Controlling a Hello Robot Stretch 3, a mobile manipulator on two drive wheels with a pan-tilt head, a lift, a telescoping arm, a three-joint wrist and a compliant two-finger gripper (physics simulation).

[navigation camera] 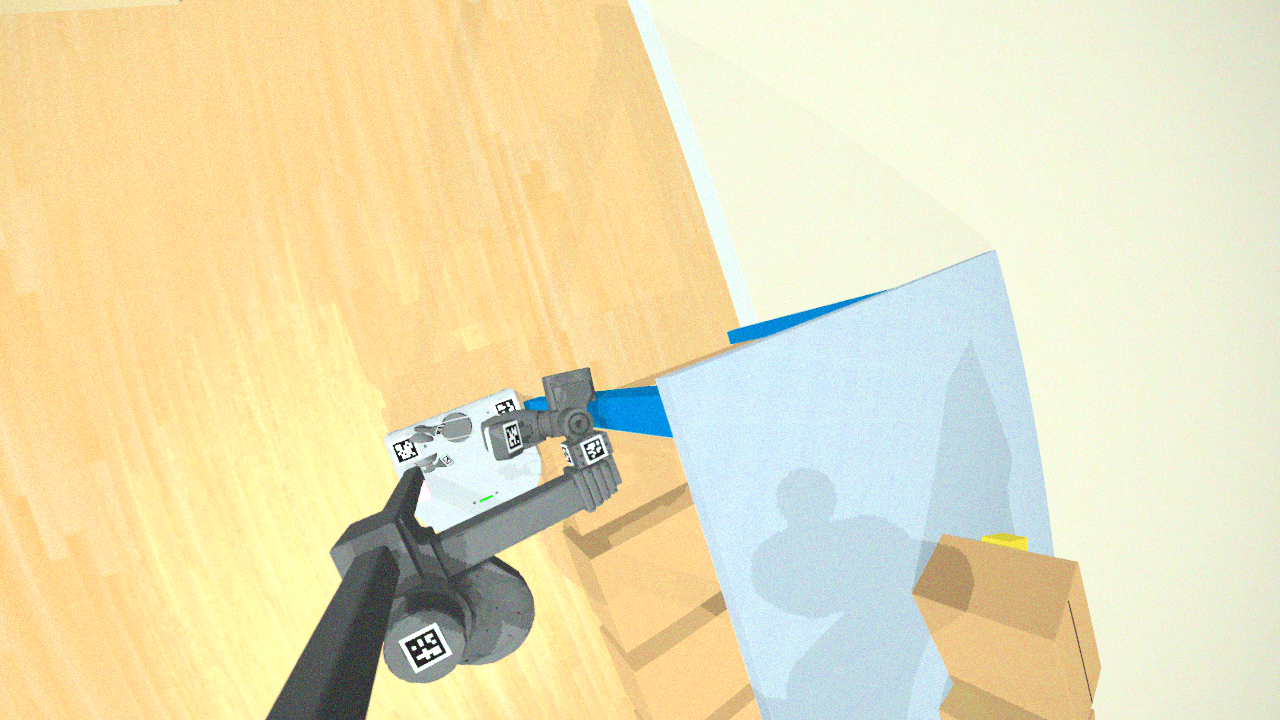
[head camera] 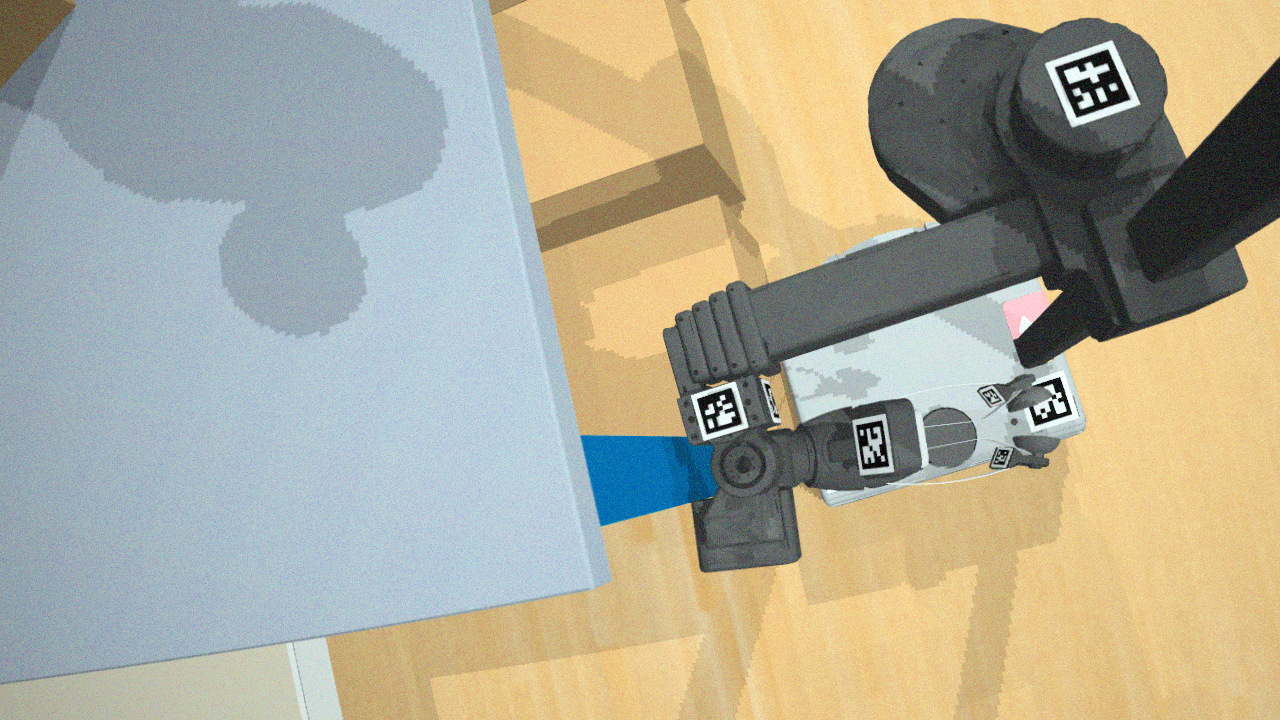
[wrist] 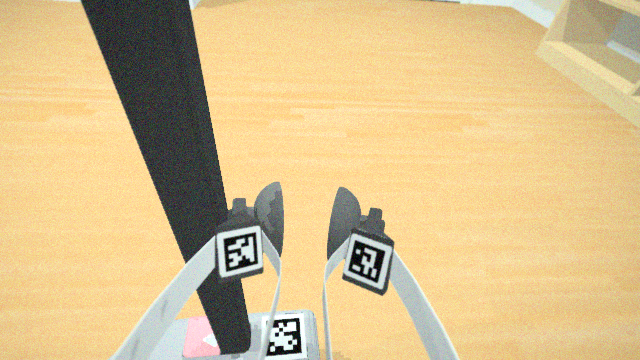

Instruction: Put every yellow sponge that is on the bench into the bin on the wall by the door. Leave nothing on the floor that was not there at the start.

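Seen in the pictures: gripper, fingertip midpoint: point(navigation camera: 413, 451) point(head camera: 1051, 418) point(wrist: 307, 209); robot's base at its link origin: point(navigation camera: 455, 425) point(head camera: 942, 435).
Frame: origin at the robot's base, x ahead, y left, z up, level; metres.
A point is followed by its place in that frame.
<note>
The bench point(head camera: 268, 465) @(x -0.080, y -0.341, z 0.914 m) point(navigation camera: 859, 429) @(x -0.146, y -0.425, z 0.914 m) has a pale blue-grey top. In the navigation camera view, part of a yellow block point(navigation camera: 1004, 540) @(x -0.492, y -0.699, z 0.951 m), seemingly a sponge, shows on it behind a tan box. My gripper point(head camera: 1033, 418) @(x 0.012, y 0.082, z 0.483 m) point(navigation camera: 420, 447) @(x 0.012, y 0.082, z 0.483 m) point(wrist: 307, 209) @(x 0.012, y 0.082, z 0.483 m) is open with a gap between its fingertips and holds nothing. It is off the bench's side, above my own white base point(head camera: 895, 358) @(x -0.108, y -0.030, z 0.160 m) point(navigation camera: 483, 483) @(x -0.152, y -0.008, z 0.160 m), and points away from the bench. The wall bin and the door do not show. The tan box hides part of the bench top.
The tan box point(navigation camera: 1002, 582) @(x -0.411, y -0.506, z 1.020 m) stands on the bench near the wall. A blue bench leg point(head camera: 635, 474) @(x -0.033, y -0.203, z 0.750 m) point(navigation camera: 635, 411) @(x -0.027, y -0.203, z 0.766 m) is beside my wrist. Tan box-like forms point(head camera: 617, 152) @(x -0.450, y -0.273, z 0.271 m) point(navigation camera: 662, 573) @(x -0.563, y -0.328, z 0.270 m) are low beside the bench. A wooden shelf unit point(wrist: 590, 75) @(x 1.444, y 1.196, z 0.063 m) stands at the right in the wrist view.
</note>
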